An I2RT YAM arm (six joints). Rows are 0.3 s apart.
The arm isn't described. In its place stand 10 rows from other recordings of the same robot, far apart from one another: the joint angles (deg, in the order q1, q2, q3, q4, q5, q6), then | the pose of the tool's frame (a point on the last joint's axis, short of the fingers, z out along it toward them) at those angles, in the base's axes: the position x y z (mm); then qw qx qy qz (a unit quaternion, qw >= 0).
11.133 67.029 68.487 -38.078 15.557 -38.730 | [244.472, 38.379, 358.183, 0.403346, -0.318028, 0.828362, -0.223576]
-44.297 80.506 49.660 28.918 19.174 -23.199 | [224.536, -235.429, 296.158, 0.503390, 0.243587, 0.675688, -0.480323]
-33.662 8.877 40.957 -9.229 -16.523 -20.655 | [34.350, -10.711, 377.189, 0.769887, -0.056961, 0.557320, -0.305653]
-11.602 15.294 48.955 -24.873 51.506 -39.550 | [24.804, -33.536, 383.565, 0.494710, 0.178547, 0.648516, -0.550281]
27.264 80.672 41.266 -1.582 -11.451 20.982 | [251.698, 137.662, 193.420, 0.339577, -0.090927, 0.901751, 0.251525]
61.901 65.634 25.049 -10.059 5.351 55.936 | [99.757, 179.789, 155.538, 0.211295, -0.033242, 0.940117, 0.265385]
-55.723 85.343 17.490 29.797 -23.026 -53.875 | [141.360, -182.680, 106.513, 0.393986, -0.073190, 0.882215, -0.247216]
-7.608 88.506 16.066 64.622 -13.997 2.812 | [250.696, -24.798, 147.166, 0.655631, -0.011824, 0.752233, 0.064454]
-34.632 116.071 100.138 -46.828 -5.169 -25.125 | [362.366, -246.380, 243.762, 0.225799, 0.069875, 0.968433, -0.079185]
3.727 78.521 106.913 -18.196 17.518 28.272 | [260.849, 6.254, 560.609, 0.755751, 0.248913, 0.594676, 0.115081]
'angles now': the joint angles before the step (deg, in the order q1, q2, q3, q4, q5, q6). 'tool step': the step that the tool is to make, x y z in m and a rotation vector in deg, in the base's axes. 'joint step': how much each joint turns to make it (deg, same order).
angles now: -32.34, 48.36, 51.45, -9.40, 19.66, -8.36
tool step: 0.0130, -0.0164, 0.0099, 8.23, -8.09, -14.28
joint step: 0.03, 6.55, 6.09, -3.59, 12.60, 14.70
